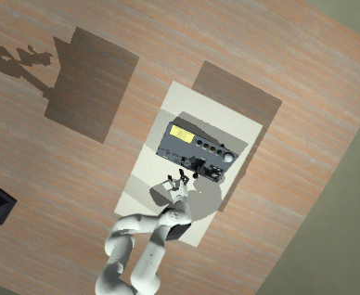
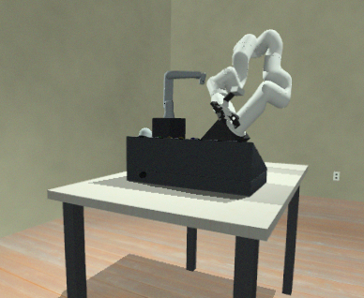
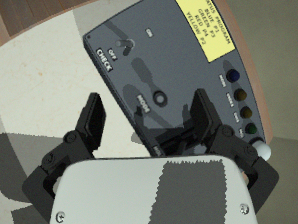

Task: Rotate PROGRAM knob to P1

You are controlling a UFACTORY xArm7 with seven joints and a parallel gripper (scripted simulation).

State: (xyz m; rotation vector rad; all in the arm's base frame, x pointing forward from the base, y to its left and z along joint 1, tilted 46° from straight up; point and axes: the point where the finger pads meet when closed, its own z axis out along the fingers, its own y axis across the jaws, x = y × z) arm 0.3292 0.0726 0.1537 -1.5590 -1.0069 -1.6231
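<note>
My gripper is now 13 cm above the small knob and 8 cm short of it. Also, from my hand: dark grey console (15 cm below, 12 cm ahead, 6 cm to the right); cycle lever (13 cm to the right, 12 cm below, 8 cm ahead).
</note>
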